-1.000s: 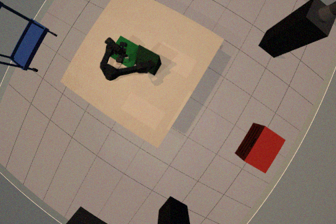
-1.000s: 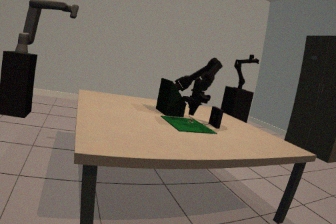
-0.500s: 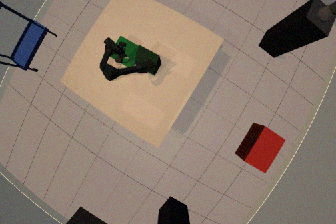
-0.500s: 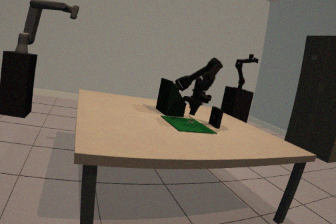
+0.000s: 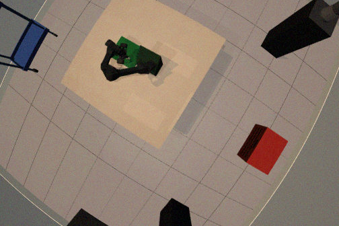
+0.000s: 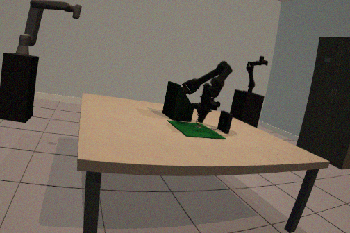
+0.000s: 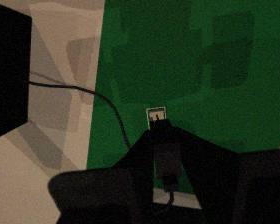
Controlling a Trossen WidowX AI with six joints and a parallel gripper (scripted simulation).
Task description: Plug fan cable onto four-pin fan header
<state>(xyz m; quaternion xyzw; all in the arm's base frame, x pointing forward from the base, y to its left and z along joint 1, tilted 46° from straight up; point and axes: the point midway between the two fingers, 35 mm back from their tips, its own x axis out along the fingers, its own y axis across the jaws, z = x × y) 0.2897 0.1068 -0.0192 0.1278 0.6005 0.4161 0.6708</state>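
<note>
The green board is 6 cm below my gripper tip, 5 cm to the right of it and 4 cm ahead of it. From my gripper tip the other things lie so: black fan 15 cm to the left, 1 cm above; dark fan plug 1 cm behind, 1 cm above.
</note>
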